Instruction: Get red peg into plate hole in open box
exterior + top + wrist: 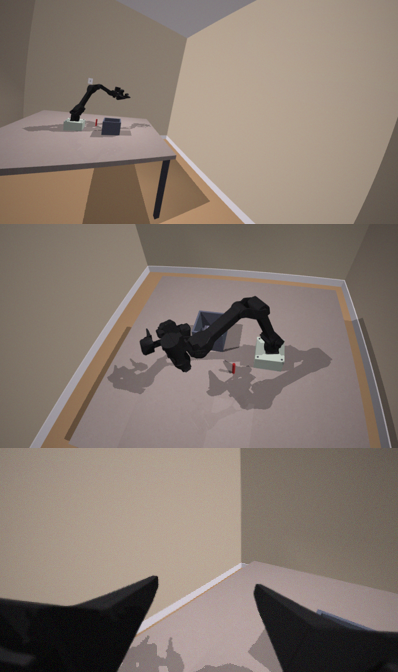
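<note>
My gripper tip is 33 cm above the red peg, 30 cm past it and 2 cm to the left of it. Also, from my gripper tip: pale plate (33 cm below, 24 cm to the right, 18 cm behind).
</note>
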